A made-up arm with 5 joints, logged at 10 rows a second.
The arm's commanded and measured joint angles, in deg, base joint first. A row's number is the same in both.
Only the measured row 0 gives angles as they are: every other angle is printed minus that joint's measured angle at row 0.
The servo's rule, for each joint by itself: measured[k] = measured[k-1] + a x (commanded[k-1-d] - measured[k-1]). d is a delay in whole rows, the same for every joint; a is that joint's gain. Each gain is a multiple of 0.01, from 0.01 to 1. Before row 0 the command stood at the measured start. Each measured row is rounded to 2 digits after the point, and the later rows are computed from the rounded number. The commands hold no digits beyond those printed.
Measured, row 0: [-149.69, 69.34, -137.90, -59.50, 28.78]
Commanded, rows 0 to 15: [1.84, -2.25, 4.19, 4.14, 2.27]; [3.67, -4.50, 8.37, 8.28, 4.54]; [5.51, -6.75, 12.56, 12.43, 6.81]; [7.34, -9.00, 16.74, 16.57, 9.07]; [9.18, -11.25, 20.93, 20.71, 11.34]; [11.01, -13.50, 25.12, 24.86, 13.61]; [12.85, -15.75, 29.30, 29.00, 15.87]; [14.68, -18.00, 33.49, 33.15, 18.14]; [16.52, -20.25, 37.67, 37.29, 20.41]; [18.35, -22.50, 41.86, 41.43, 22.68]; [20.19, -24.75, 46.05, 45.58, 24.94]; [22.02, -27.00, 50.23, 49.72, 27.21]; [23.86, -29.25, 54.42, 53.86, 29.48]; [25.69, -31.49, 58.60, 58.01, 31.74]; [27.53, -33.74, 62.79, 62.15, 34.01]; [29.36, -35.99, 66.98, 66.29, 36.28]
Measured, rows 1 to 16: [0.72, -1.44, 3.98, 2.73, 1.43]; [1.87, -3.40, 8.15, 6.39, 3.39]; [3.29, -5.54, 12.34, 10.38, 5.54]; [4.87, -7.75, 16.52, 14.47, 7.76]; [6.55, -9.99, 20.71, 18.59, 10.02]; [8.29, -12.24, 24.90, 22.73, 12.28]; [10.07, -14.49, 29.08, 26.87, 14.54]; [11.87, -16.74, 33.27, 31.01, 16.81]; [13.68, -18.99, 37.45, 35.15, 19.08]; [15.50, -21.24, 41.64, 39.29, 21.35]; [17.33, -23.49, 45.83, 43.44, 23.61]; [19.16, -25.74, 50.01, 47.58, 25.88]; [20.99, -27.99, 54.20, 51.72, 28.15]; [22.82, -30.23, 58.38, 55.87, 30.41]; [24.66, -32.48, 62.57, 60.01, 32.68]; [26.49, -34.73, 66.76, 64.15, 34.95]
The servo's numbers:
d 0
a 0.39 0.64 0.95 0.66 0.63

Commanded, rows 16 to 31: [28.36, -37.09, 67.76, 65.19, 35.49]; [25.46, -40.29, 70.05, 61.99, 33.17]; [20.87, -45.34, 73.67, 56.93, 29.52]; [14.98, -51.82, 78.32, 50.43, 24.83]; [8.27, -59.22, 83.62, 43.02, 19.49]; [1.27, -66.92, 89.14, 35.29, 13.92]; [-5.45, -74.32, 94.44, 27.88, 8.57]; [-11.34, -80.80, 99.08, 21.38, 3.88]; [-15.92, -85.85, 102.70, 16.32, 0.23]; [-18.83, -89.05, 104.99, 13.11, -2.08]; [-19.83, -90.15, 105.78, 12.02, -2.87]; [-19.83, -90.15, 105.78, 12.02, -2.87]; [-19.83, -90.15, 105.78, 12.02, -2.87]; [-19.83, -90.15, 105.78, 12.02, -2.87]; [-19.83, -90.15, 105.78, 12.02, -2.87]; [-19.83, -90.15, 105.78, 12.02, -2.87]
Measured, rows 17 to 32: [27.22, -36.24, 67.71, 64.84, 35.29]; [26.53, -38.83, 69.93, 62.96, 33.95]; [24.32, -43.00, 73.48, 58.98, 31.16]; [20.68, -48.64, 78.08, 53.34, 27.17]; [15.84, -55.41, 83.34, 46.53, 22.33]; [10.16, -62.78, 88.85, 39.11, 17.03]; [4.07, -70.17, 94.16, 31.70, 11.70]; [-1.94, -76.97, 98.83, 24.89, 6.77]; [-7.39, -82.65, 102.51, 19.23, 2.65]; [-11.85, -86.75, 104.87, 15.19, -0.33]; [-14.96, -88.93, 105.73, 13.10, -1.93]; [-16.86, -89.71, 105.78, 12.39, -2.52]; [-18.02, -89.99, 105.78, 12.15, -2.74]; [-18.73, -90.09, 105.78, 12.06, -2.82]; [-19.16, -90.13, 105.78, 12.03, -2.85]; [-19.42, -90.14, 105.78, 12.02, -2.86]
